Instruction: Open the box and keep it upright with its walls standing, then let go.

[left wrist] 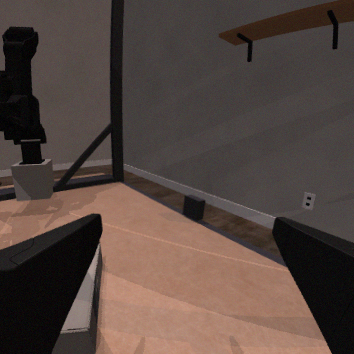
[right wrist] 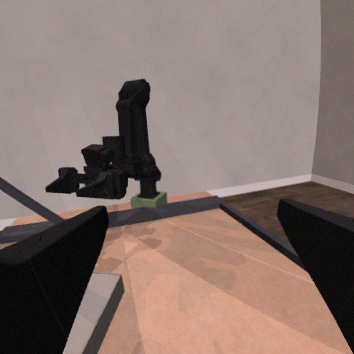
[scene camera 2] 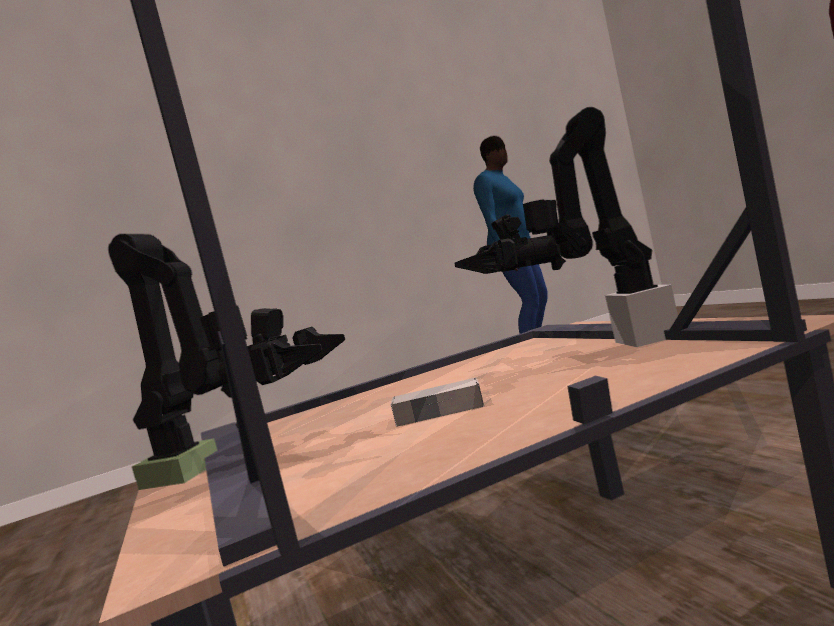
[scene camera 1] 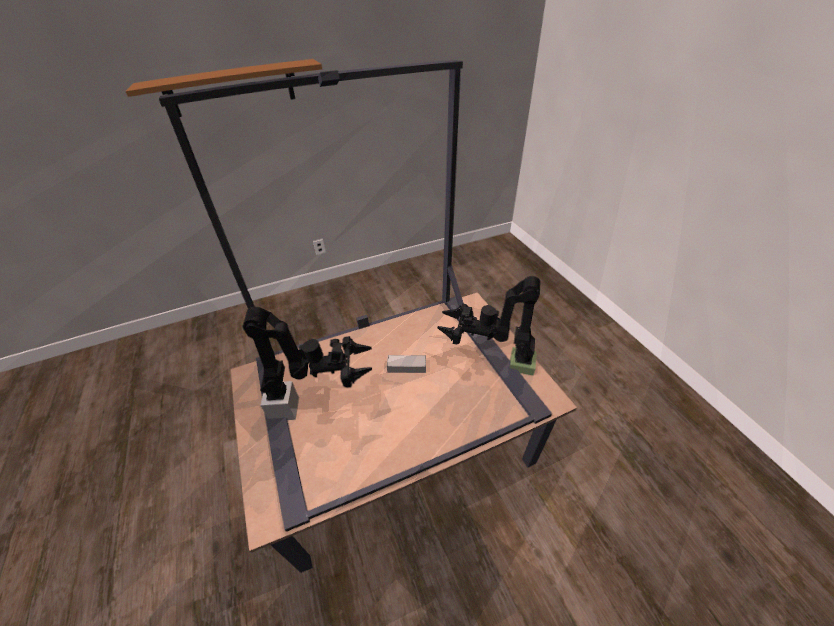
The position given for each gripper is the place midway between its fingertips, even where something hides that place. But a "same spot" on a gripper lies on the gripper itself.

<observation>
left gripper: left wrist 189, 224; right wrist; scene camera 2 333, 341; scene camera 1
same spot on left gripper: (right wrist: 104, 186) = (scene camera 1: 451, 332)
</observation>
